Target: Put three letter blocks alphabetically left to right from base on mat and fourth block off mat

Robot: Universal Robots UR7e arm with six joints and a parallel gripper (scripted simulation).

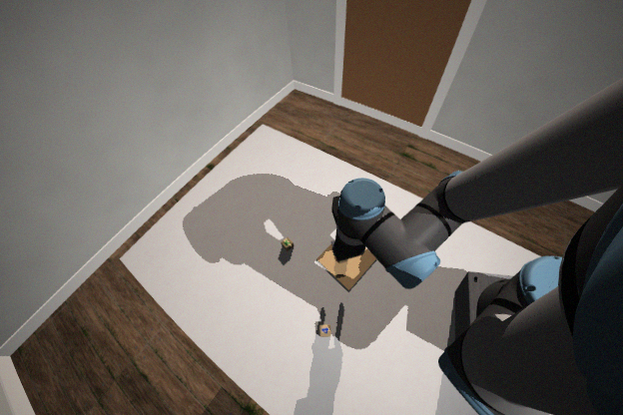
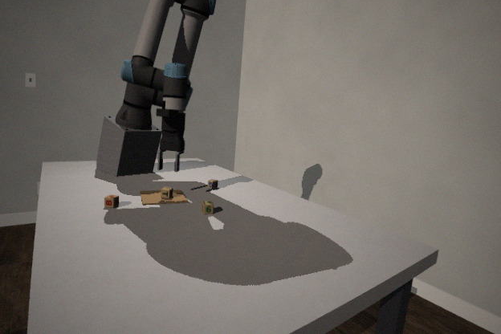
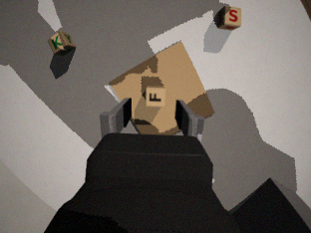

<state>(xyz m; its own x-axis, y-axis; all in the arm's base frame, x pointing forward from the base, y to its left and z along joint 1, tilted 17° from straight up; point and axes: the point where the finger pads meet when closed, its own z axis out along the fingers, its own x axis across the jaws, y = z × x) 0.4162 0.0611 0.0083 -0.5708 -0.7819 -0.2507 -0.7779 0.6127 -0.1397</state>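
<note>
Right now the tan mat is 10 mm behind my hand, 10 mm to the right of it and 110 mm below it. Round my hand: block (40 mm ahead, 170 mm to the right, 100 mm below).
</note>
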